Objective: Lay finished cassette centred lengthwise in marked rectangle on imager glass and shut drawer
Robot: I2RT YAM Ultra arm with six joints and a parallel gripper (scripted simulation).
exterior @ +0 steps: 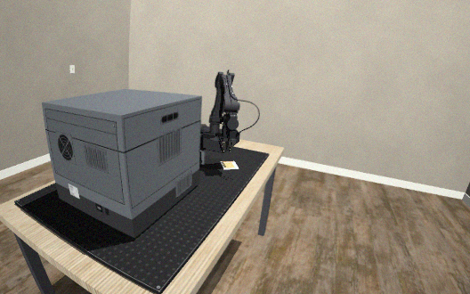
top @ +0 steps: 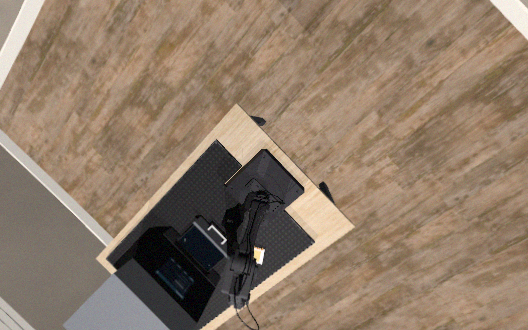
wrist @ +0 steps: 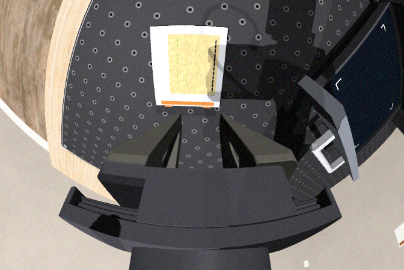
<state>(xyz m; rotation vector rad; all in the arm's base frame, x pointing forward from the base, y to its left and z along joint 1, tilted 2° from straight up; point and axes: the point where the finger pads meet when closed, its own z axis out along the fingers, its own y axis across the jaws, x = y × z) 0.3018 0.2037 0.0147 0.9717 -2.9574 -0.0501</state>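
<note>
The finished cassette lies 7 cm below my hand, 2 cm to the left of it and 1 cm ahead of it. From my hand the other things lie so: imager drawer 23 cm to the right, 20 cm ahead, 4 cm below.
</note>
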